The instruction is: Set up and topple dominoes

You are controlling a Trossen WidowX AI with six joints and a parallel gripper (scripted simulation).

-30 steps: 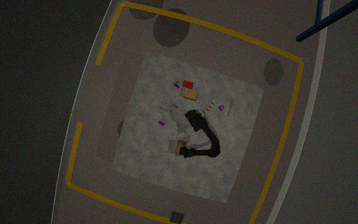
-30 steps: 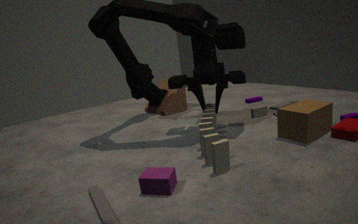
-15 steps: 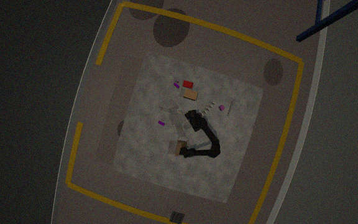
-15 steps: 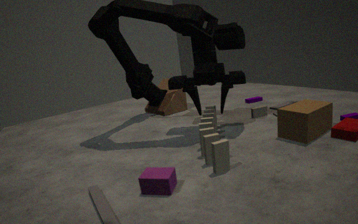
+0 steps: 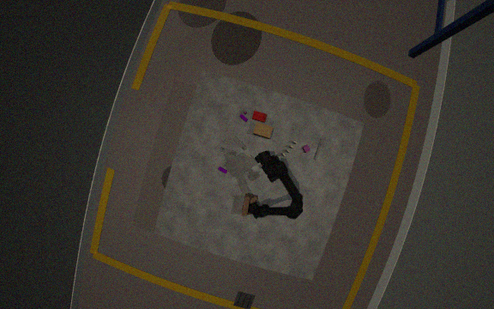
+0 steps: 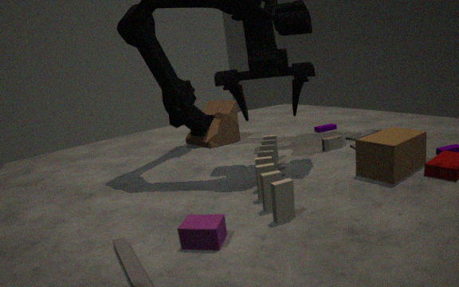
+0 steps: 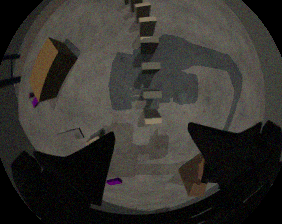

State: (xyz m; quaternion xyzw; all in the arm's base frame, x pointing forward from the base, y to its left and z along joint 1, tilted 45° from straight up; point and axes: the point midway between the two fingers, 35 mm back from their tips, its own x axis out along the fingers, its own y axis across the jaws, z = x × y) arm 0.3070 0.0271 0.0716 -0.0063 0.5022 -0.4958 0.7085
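Right now my gripper tip is 90 mm past the small purple bar, 280 mm to the right of it and 80 mm above it. Also, from my gripper tip: red block (340 mm ahead, 100 mm to the left, 70 mm below); magenta cube (180 mm ahead, 280 mm to the right, 70 mm below); tan box (240 mm ahead, 60 mm to the left, 50 mm below).
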